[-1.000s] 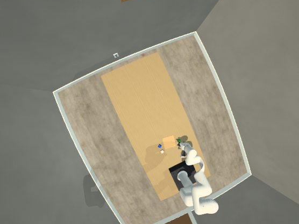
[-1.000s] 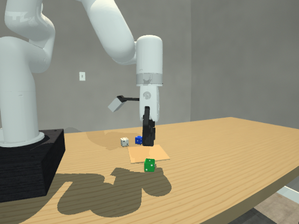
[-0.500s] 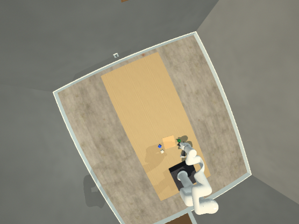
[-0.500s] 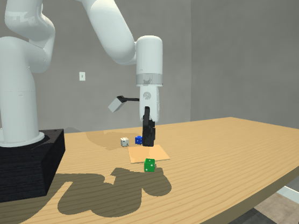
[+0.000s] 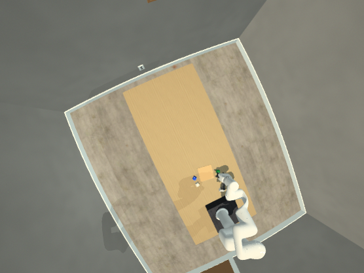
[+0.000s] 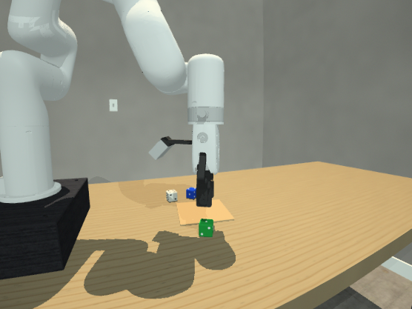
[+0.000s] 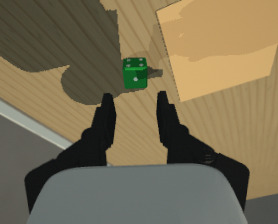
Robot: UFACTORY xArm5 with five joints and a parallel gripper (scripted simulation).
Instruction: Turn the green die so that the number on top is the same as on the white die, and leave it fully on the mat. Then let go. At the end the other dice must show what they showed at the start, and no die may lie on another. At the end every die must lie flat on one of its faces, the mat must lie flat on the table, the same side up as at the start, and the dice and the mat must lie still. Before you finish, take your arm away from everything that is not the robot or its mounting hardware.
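Right now the green die is 8 cm below my hand. The rest, counted from my hand: blue die (23 cm to the left, 8 cm below, 5 cm ahead); then tan mat (11 cm to the left, 9 cm below, 4 cm ahead); then white die (24 cm to the left, 8 cm below, 2 cm behind).
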